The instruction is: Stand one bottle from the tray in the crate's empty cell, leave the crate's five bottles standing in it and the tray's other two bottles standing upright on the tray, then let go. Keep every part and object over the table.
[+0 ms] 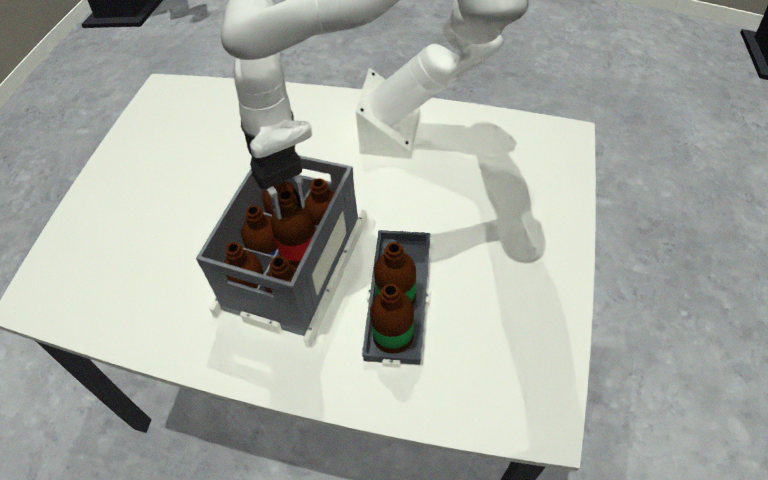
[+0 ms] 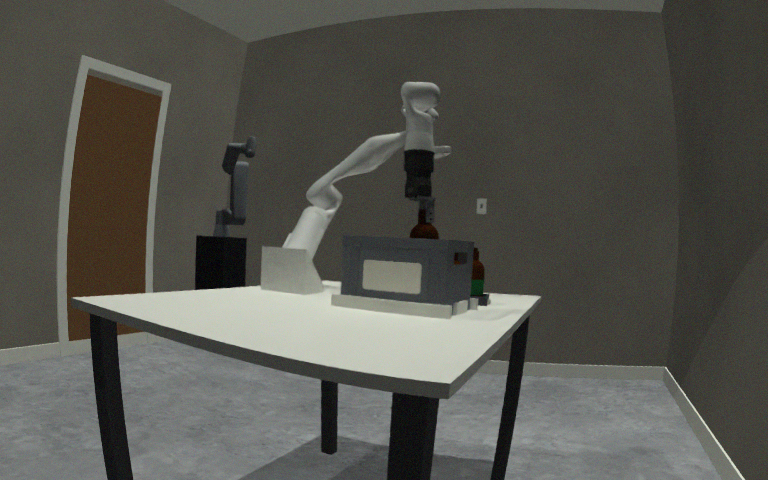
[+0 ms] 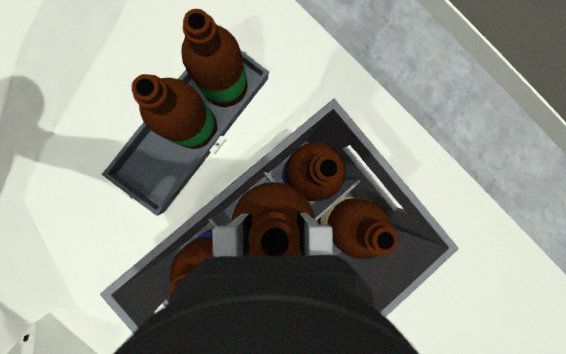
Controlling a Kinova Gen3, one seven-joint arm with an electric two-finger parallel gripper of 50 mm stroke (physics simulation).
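Places are measured from the arm's base along level axes (x ahead, y left, z up), in metres.
Pixels of known places: gripper, fingertip midpoint: (image 1: 289, 209) (image 2: 425, 223) (image 3: 274, 227); arm's base, origin of the base link: (image 1: 383, 108) (image 2: 294, 262).
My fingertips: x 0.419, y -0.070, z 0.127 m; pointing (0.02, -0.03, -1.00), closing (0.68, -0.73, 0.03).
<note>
For each thing: its top centre in the pictures, then the offset to it from my fingertips. "spot": a spot on its surface instead. Level surfaces: height alone.
- brown bottle with a red label, middle of its top: (image 3: 275, 241) (image 1: 285, 195) (image 2: 425, 209) dz +0.034, dx -0.002, dy -0.002 m
- grey crate, middle of its top: (image 3: 286, 271) (image 1: 275, 210) (image 2: 410, 238) dz -0.040, dx -0.026, dy -0.040 m
- tray, surface spot: (image 3: 155, 170) spot: dz -0.210, dx -0.083, dy +0.171 m
- table, its level: dz -0.215 m
My gripper (image 1: 288, 204) (image 2: 425, 210) (image 3: 274, 227) is shut on the neck of a brown bottle with a red label (image 1: 293, 226) (image 2: 424, 231) (image 3: 272, 200). That bottle looks about upright, partly inside the grey crate (image 1: 249, 302) (image 2: 352, 271) (image 3: 175, 238), at its long side nearest the tray. It stands higher than the bottles around it; its base is hidden. Several crate bottles stand lower, including one (image 1: 257, 230), one (image 1: 318, 199) and one (image 3: 316, 172). The tray (image 1: 417, 245) (image 3: 155, 170) bears two upright green-labelled bottles, one (image 1: 395, 271) (image 3: 172, 110) and another (image 1: 391, 316) (image 3: 215, 55).
White holders (image 1: 260, 322) sit against the crate's foot on the table (image 1: 470, 367) (image 2: 271, 322). The arm's white base (image 1: 385, 133) (image 2: 288, 268) stands behind the crate and tray. A high crate wall separates the held bottle from the tray.
</note>
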